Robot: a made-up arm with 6 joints. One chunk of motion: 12 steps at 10 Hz.
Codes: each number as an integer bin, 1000 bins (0 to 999) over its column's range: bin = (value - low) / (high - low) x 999, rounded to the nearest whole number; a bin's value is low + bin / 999 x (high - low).
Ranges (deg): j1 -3.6..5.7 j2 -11.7..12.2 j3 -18..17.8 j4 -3.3..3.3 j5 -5.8..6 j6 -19.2..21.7
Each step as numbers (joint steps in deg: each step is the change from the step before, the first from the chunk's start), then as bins.
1 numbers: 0.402 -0.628 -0.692 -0.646 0.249 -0.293
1 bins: 430 463 483 402 512 462
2 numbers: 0.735 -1.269 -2.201 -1.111 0.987 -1.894
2 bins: 466 436 441 331 575 423
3 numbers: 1.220 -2.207 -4.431 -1.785 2.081 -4.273
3 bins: 518 397 379 229 667 365
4 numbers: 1.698 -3.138 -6.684 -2.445 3.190 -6.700
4 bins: 569 358 316 129 761 305
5 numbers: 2.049 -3.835 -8.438 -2.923 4.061 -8.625
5 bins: 607 329 267 57 835 258
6 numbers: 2.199 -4.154 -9.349 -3.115 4.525 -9.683
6 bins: 623 315 241 28 874 232
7 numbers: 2.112 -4.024 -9.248 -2.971 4.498 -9.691
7 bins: 614 321 244 50 872 232
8 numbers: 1.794 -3.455 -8.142 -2.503 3.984 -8.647
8 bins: 579 345 275 121 828 258
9 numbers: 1.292 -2.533 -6.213 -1.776 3.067 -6.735
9 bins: 525 383 329 231 751 304
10 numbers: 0.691 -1.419 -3.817 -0.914 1.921 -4.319
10 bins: 461 430 396 361 654 363
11 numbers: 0.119 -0.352 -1.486 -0.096 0.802 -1.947
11 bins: 399 474 461 485 559 421
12 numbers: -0.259 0.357 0.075 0.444 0.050 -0.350
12 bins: 359 504 504 567 495 460
